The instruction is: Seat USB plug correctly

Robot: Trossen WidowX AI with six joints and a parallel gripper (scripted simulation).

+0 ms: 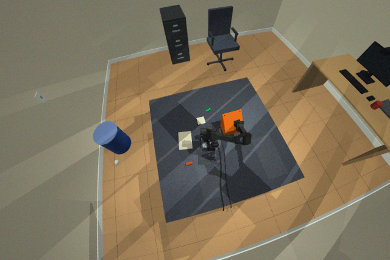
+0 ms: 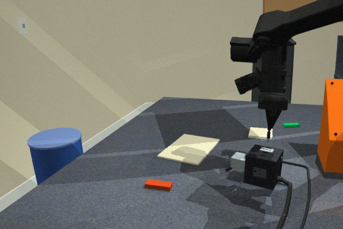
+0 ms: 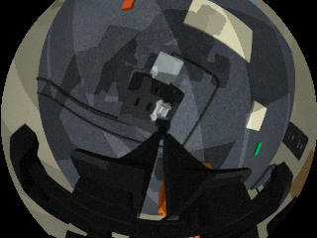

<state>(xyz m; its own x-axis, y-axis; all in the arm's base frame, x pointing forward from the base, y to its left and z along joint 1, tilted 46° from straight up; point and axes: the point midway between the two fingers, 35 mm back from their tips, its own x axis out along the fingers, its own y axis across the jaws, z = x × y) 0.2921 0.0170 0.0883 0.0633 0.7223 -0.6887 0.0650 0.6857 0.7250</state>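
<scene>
The usb plug is 20 mm below my gripper tip. Also, from my gripper tip: red block: 260 mm ahead, 130 mm below, 100 mm to the left; large cream pad: 230 mm ahead, 130 mm to the right, 130 mm below; small cream pad: 290 mm to the right, 130 mm below, 10 mm ahead.
</scene>
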